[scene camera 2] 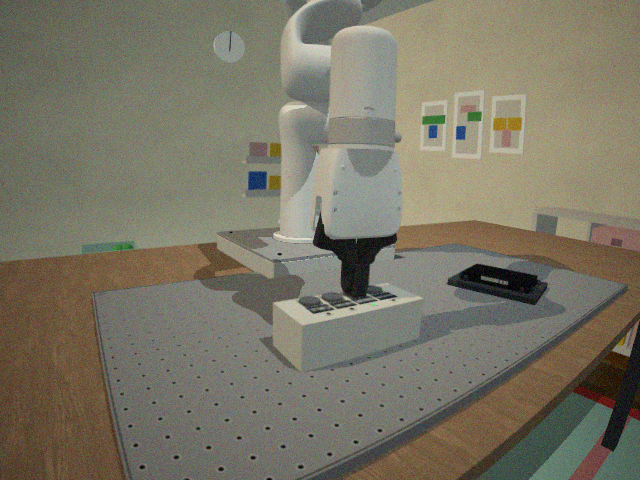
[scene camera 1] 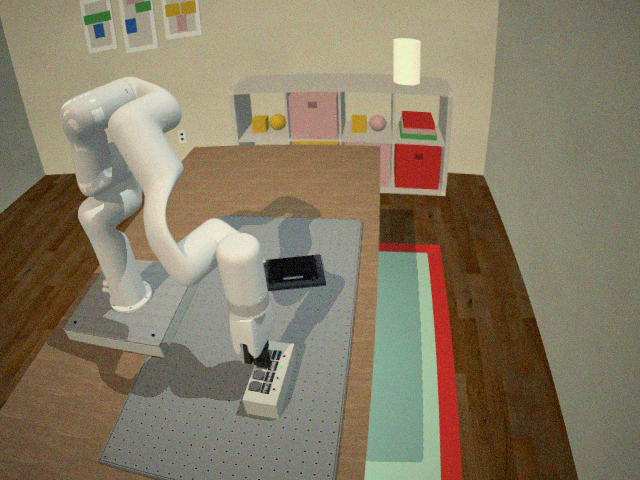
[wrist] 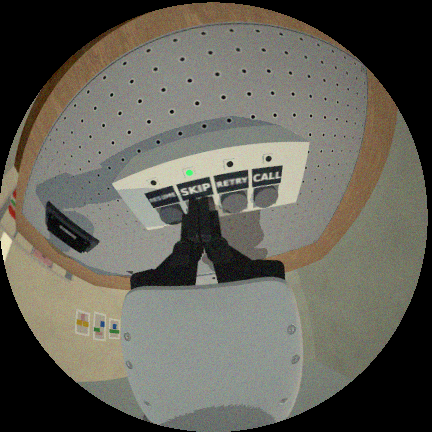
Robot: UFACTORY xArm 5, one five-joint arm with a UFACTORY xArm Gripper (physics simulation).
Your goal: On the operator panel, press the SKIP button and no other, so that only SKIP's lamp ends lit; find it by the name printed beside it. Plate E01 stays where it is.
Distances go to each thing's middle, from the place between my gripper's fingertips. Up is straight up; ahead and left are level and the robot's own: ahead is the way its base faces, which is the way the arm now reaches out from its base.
I see my gripper 2 cm to the left of the cream operator panel (scene camera 2: pixel 312 337), 2 cm short of it and 2 cm above it. Round my hand: black plate (scene camera 2: pixel 512 280) 36 cm to the left, 3 cm below, 2 cm behind; then black holder (scene camera 2: pixel 455 280) 36 cm to the left, 5 cm below, 2 cm behind.
